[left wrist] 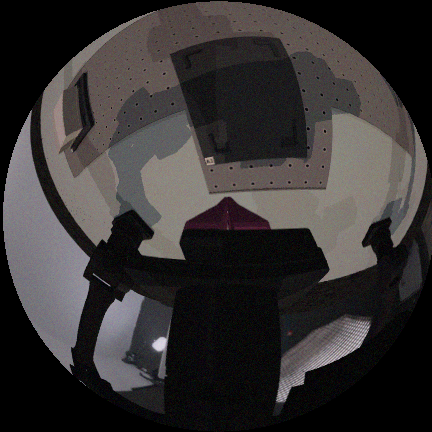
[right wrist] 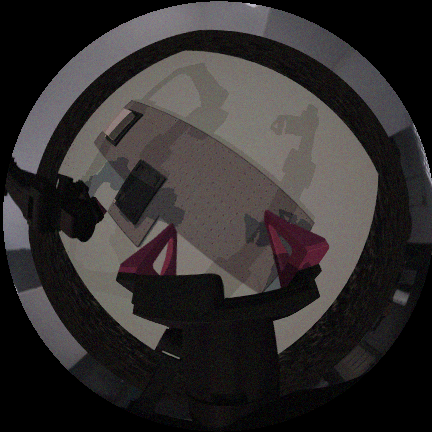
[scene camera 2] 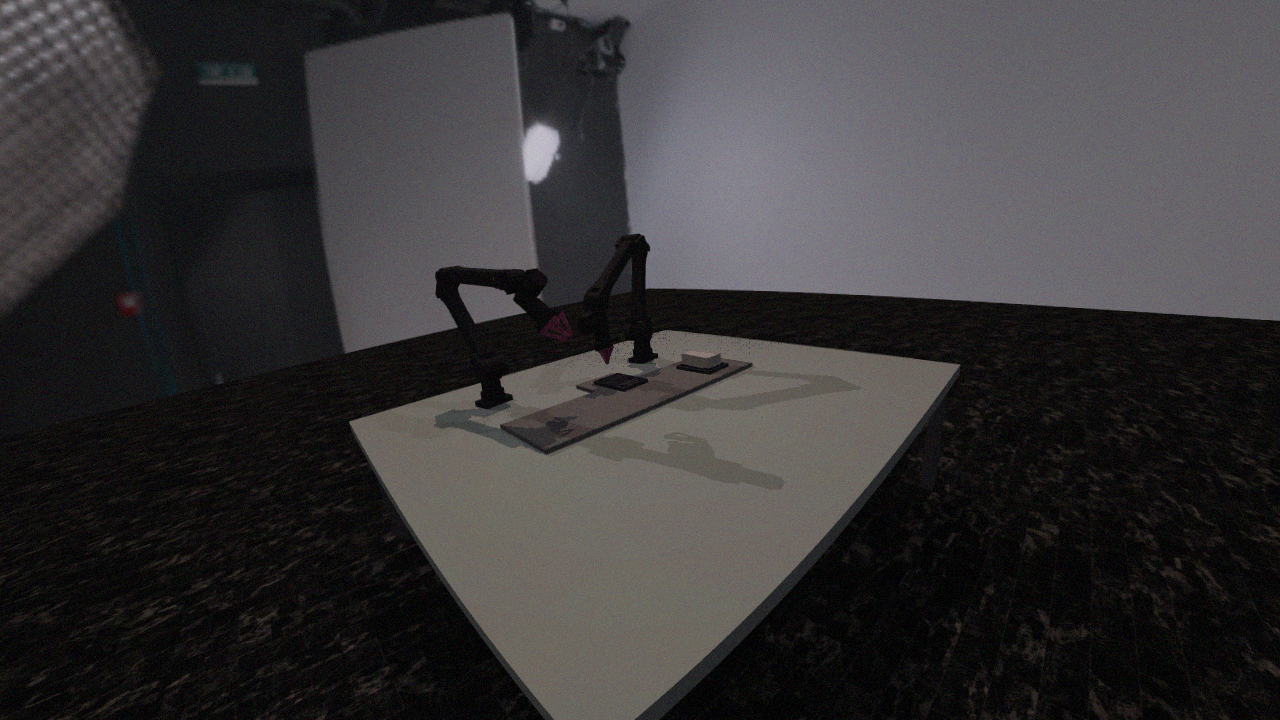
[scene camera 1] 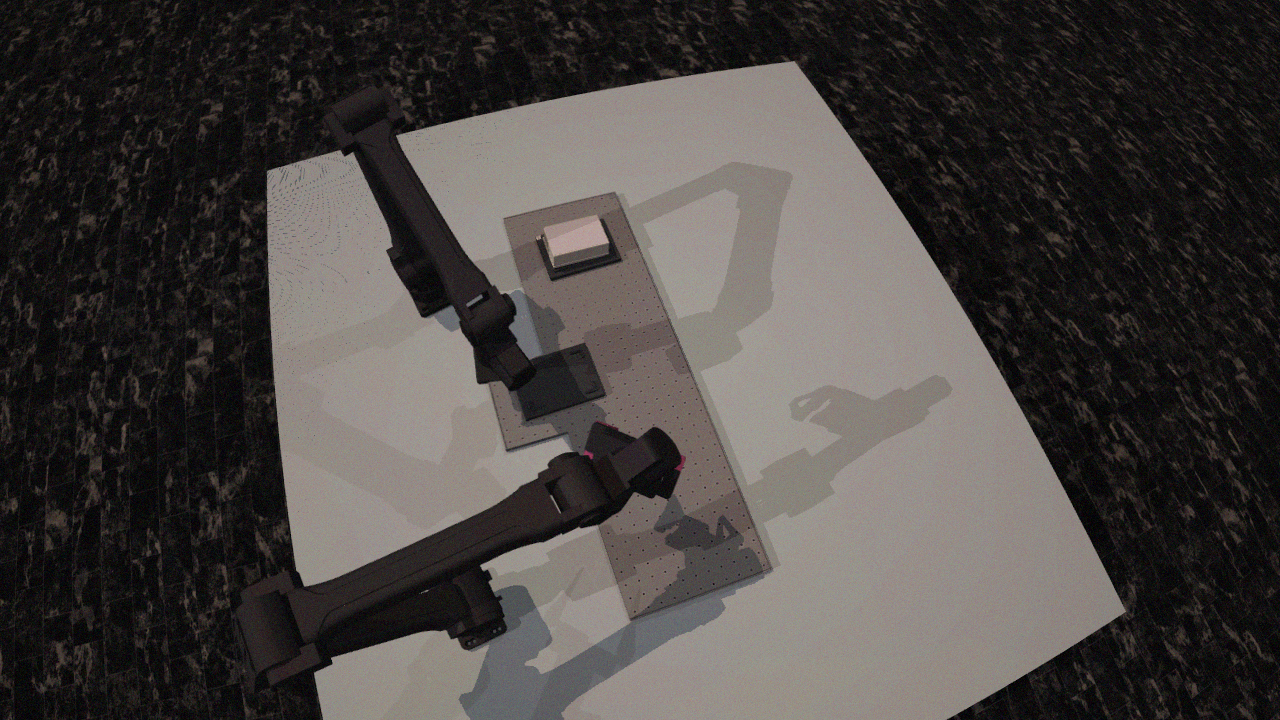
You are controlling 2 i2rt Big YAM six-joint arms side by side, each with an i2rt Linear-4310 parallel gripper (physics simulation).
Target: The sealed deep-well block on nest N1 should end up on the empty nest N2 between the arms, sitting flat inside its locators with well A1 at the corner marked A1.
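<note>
The pale deep-well block sits on the dark nest N1 at the top end of the perforated board; its side shows at the left edge of the left wrist view. Nest N2 is dark and empty, with corner locators and an A1 label at one corner. My left gripper is shut and empty, above and beside N2's labelled side. My right gripper is open and empty, high above the board.
The perforated board lies on the white table and carries both nests. The left forearm reaches toward N2 in scene camera 1. The right forearm extends over the lower part of the board.
</note>
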